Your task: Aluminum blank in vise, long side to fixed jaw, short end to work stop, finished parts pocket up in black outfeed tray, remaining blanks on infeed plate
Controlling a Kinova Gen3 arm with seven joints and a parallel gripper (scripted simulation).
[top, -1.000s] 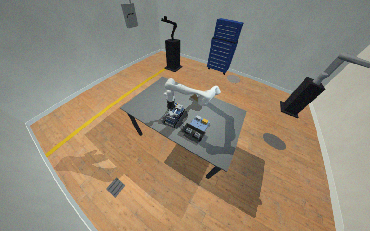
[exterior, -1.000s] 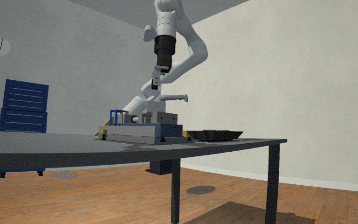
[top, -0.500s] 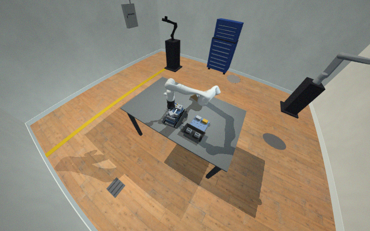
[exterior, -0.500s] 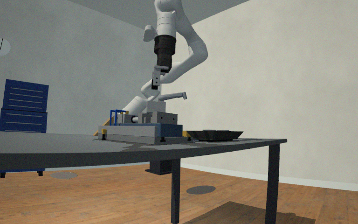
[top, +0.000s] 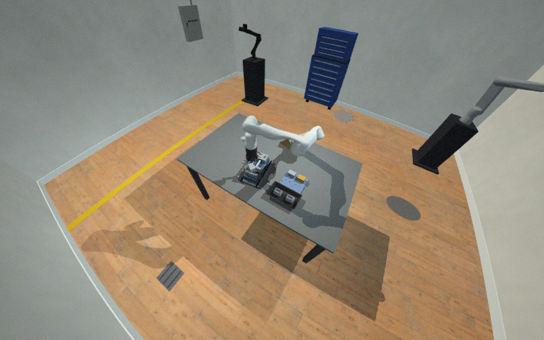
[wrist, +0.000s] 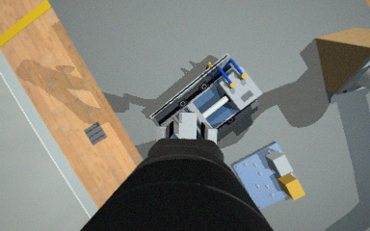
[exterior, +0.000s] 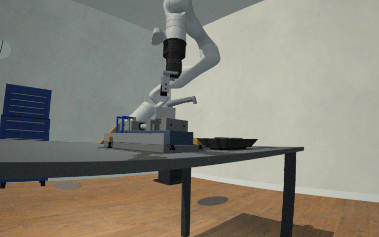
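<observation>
The gray blank is 8 cm below my hand. Round my hand: yellow brass blank 37 cm to the left, 17 cm below, 17 cm behind.
</observation>
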